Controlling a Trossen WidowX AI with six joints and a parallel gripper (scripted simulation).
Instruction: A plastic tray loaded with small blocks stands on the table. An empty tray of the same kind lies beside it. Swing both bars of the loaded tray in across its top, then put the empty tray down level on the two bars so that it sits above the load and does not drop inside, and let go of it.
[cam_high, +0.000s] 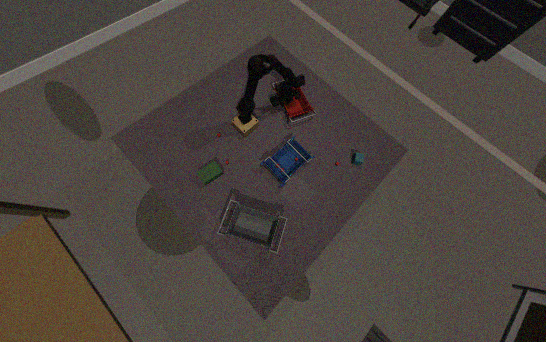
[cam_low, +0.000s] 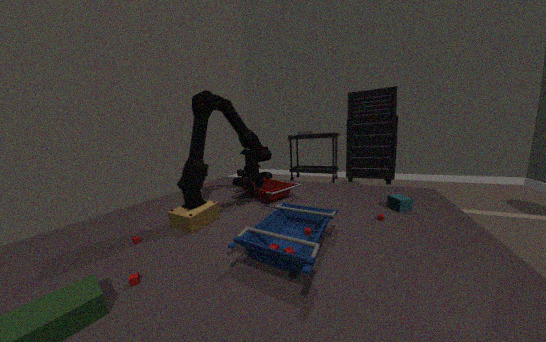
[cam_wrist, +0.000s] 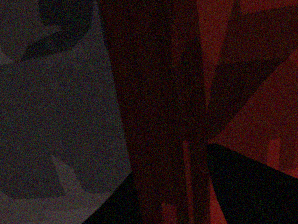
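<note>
Right now my gripper tip is 20 mm short of the red tray, 60 mm to the right of it and 30 mm below it. The rest, counted from my gripper tip: teal block: 570 mm ahead, 130 mm to the left, 10 mm above; then green block: 110 mm ahead, 630 mm to the right, 10 mm above.
</note>
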